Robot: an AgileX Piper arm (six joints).
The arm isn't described. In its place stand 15 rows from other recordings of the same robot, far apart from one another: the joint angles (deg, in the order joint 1, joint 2, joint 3, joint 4, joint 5, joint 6), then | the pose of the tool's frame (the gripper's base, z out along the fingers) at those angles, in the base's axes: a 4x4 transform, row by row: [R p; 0 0 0 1], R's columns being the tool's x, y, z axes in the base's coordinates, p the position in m.
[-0.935 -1.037 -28.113 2.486 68.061 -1.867] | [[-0.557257, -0.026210, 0.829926, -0.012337], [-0.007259, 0.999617, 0.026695, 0.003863], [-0.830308, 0.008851, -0.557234, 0.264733], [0, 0, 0, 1]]
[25.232 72.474 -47.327 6.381 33.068 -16.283] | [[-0.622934, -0.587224, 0.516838, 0.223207], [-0.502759, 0.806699, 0.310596, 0.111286], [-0.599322, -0.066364, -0.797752, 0.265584], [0, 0, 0, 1]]
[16.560 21.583 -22.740 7.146 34.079 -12.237] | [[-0.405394, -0.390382, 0.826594, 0.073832], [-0.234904, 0.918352, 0.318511, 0.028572], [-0.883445, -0.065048, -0.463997, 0.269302], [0, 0, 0, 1]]
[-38.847 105.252 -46.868 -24.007 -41.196 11.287] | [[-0.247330, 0.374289, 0.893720, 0.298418], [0.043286, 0.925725, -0.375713, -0.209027], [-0.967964, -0.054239, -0.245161, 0.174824], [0, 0, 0, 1]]
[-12.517 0.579 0.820 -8.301 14.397 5.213] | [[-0.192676, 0.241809, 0.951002, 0.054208], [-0.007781, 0.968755, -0.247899, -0.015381], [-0.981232, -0.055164, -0.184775, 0.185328], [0, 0, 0, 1]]
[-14.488 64.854 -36.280 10.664 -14.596 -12.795] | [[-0.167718, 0.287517, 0.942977, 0.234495], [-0.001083, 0.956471, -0.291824, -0.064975], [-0.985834, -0.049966, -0.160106, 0.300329], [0, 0, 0, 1]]
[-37.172 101.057 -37.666 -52.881 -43.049 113.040] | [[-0.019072, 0.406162, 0.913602, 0.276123], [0.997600, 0.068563, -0.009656, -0.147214], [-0.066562, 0.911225, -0.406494, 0.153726], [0, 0, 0, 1]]
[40.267 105.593 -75.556 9.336 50.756 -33.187] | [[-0.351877, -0.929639, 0.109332, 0.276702], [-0.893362, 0.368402, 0.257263, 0.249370], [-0.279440, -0.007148, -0.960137, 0.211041], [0, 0, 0, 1]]
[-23.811 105.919 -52.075 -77.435 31.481 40.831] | [[-0.971055, 0.066558, 0.229397, 0.291822], [-0.104435, 0.745424, -0.658359, -0.179475], [-0.214817, -0.663260, -0.716896, 0.144404], [0, 0, 0, 1]]
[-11.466 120.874 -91.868 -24.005 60.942 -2.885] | [[-0.998476, -0.030927, 0.045699, 0.411914], [-0.045746, 0.927056, -0.372121, -0.116570], [-0.030857, -0.373644, -0.927059, 0.179261], [0, 0, 0, 1]]
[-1.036 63.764 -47.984 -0.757 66.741 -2.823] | [[-0.975901, -0.032496, 0.215781, 0.179842], [-0.036818, 0.999193, -0.016042, -0.004357], [-0.215085, -0.023600, -0.976310, 0.279217], [0, 0, 0, 1]]
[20.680 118.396 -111.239 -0.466 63.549 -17.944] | [[-0.701162, -0.598557, 0.387429, 0.427886], [-0.597646, 0.789714, 0.138460, 0.160806], [-0.388834, -0.134463, -0.911443, 0.282633], [0, 0, 0, 1]]
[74.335 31.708 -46.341 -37.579 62.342 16.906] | [[-0.128621, -0.700635, 0.701831, 0.066253], [-0.608249, 0.614696, 0.502177, 0.054209], [-0.783256, -0.362298, -0.505223, 0.363247], [0, 0, 0, 1]]
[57.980 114.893 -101.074 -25.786 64.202 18.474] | [[-0.578519, -0.648937, 0.494163, 0.259735], [-0.725638, 0.686144, 0.051540, 0.348120], [-0.372513, -0.328766, -0.867840, 0.267202], [0, 0, 0, 1]]
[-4.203 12.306 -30.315 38.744 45.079 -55.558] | [[-0.073875, -0.437953, 0.895957, 0.036187], [-0.388915, 0.839931, 0.378500, 0.037776], [-0.918307, -0.320489, -0.232376, 0.318005], [0, 0, 0, 1]]
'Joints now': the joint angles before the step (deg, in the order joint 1, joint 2, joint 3, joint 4, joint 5, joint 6). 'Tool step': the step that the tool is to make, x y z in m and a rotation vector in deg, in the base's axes. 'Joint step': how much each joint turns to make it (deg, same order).
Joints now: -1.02 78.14 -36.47 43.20 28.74 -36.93
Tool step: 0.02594 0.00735 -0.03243 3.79 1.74 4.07
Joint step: 0.00 10.86 -1.82 16.90 -0.14 -19.05
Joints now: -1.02 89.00 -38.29 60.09 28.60 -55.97
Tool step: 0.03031 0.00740 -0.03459 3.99 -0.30 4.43
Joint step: 0.00 11.87 -3.97 16.28 2.52 -19.63
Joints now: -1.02 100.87 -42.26 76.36 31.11 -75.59
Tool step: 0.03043 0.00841 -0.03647 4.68 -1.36 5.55
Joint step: 0.00 12.05 -6.03 10.20 5.87 -14.74
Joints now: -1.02 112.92 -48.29 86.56 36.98 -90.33
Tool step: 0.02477 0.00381 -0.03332 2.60 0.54 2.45
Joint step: 0.00 9.68 -6.57 2.42 3.35 -4.25
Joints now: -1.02 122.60 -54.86 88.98 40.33 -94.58
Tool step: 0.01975 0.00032 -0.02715 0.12 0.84 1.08
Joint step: 0.00 7.11 -6.13 -0.73 0.58 -0.24
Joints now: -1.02 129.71 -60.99 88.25 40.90 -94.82
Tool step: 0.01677 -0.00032 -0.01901 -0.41 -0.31 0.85
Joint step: 0.00 5.09 -5.37 -0.90 0.01 -0.05
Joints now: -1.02 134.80 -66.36 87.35 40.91 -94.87
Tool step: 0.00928 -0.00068 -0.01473 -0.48 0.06 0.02
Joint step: 0.00 3.43 -3.27 -0.13 -0.43 -0.13
